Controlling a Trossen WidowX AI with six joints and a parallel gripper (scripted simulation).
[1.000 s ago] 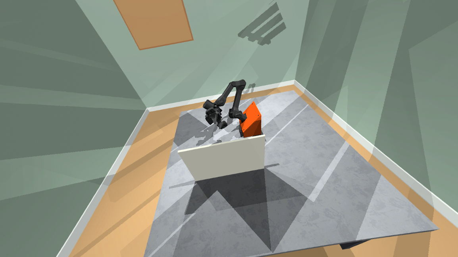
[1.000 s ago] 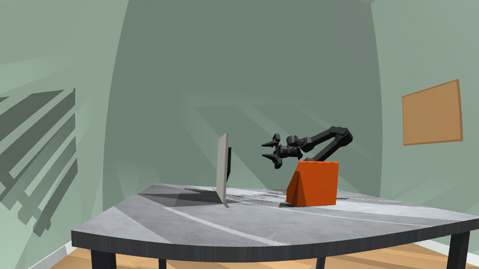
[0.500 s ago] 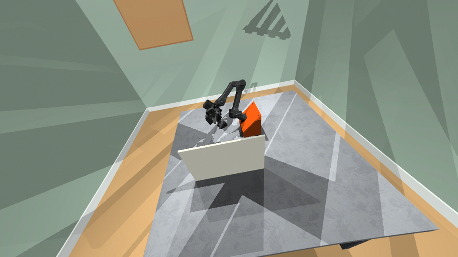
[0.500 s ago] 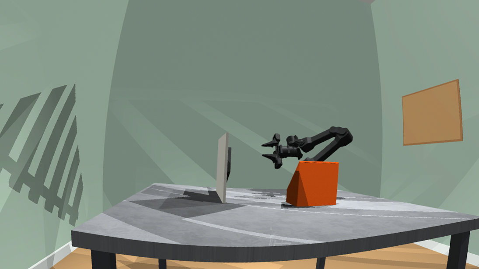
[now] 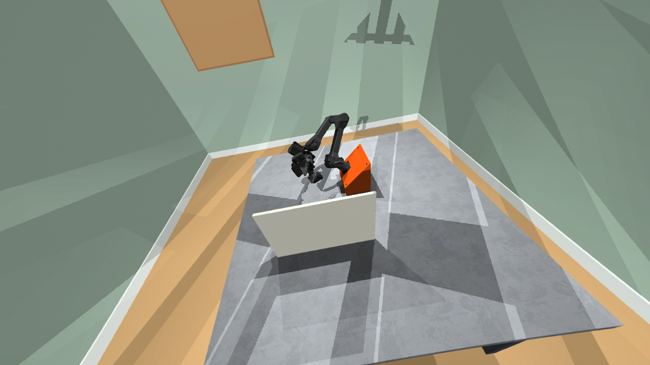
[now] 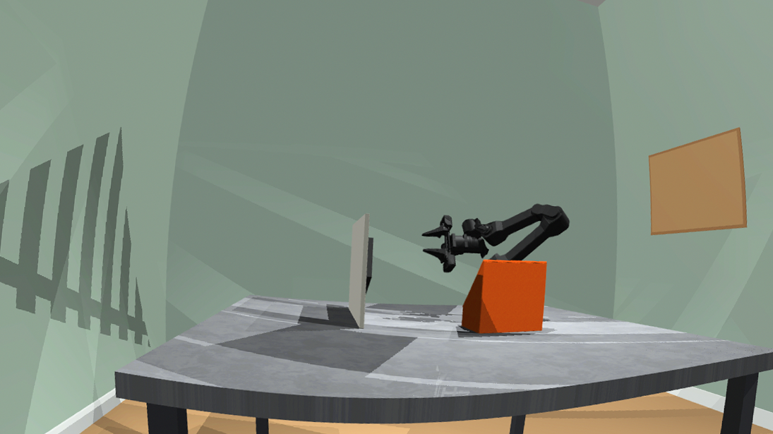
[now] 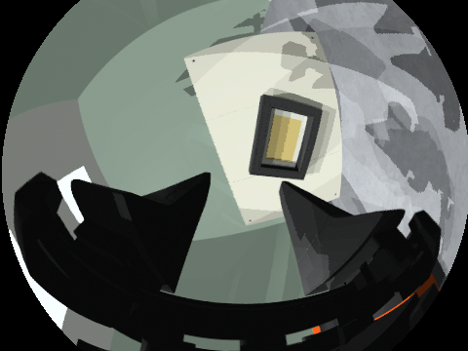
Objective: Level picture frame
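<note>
The picture frame lies 190 mm ahead of my gripper tip, 90 mm below it and 30 mm to the left of it. From my gripper tip the other things lie so: wall panel: 200 mm ahead, 100 mm below, 20 mm to the left.
</note>
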